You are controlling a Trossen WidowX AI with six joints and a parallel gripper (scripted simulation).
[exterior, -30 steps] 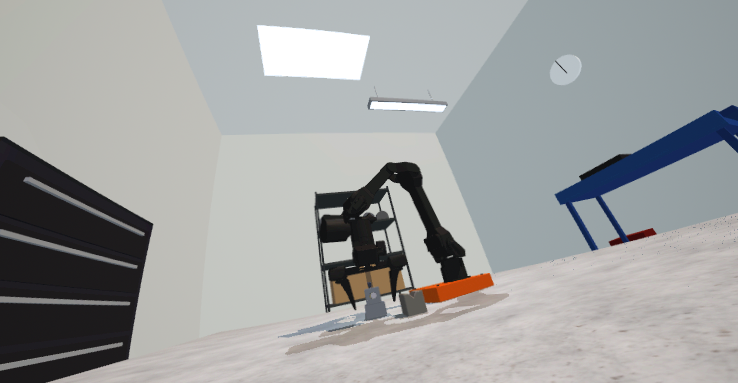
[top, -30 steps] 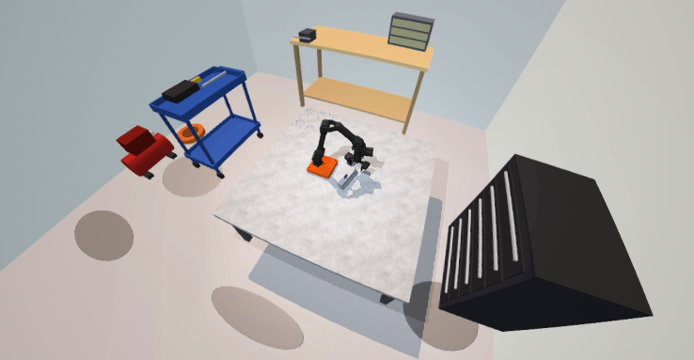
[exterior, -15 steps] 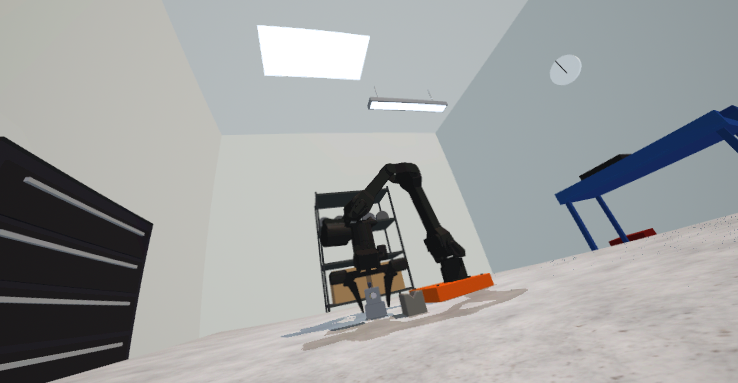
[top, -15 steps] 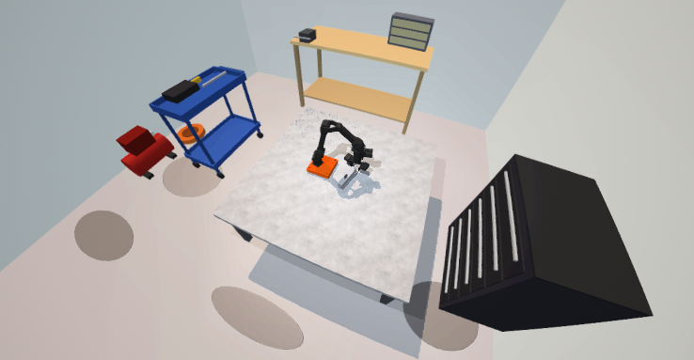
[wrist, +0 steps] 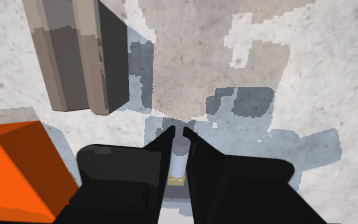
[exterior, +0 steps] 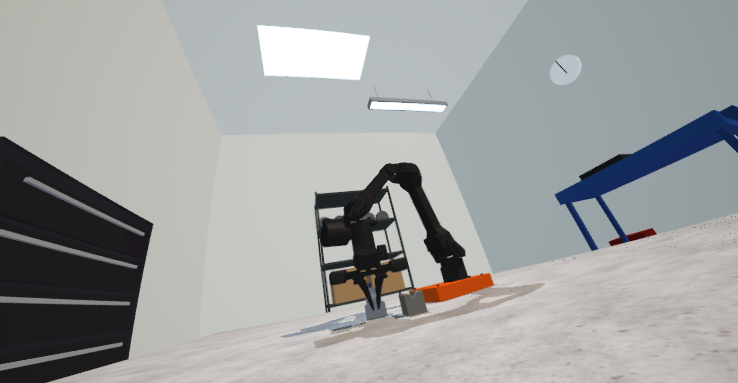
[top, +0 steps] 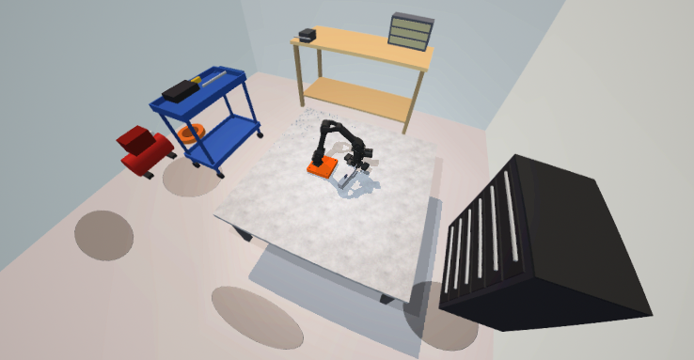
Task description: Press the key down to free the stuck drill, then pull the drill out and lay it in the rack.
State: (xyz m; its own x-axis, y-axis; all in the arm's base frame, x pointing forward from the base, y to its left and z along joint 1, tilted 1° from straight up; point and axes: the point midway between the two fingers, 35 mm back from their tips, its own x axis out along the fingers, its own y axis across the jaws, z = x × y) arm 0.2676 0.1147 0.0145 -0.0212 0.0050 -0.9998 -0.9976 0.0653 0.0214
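Now: gripper tip 5 cm to the left of the drill and 3 cm below it. Also, from my gripper tip: dark key: 1 cm behind, 14 cm to the right, 3 cm above; rack: 7 cm behind, 6 cm to the left.
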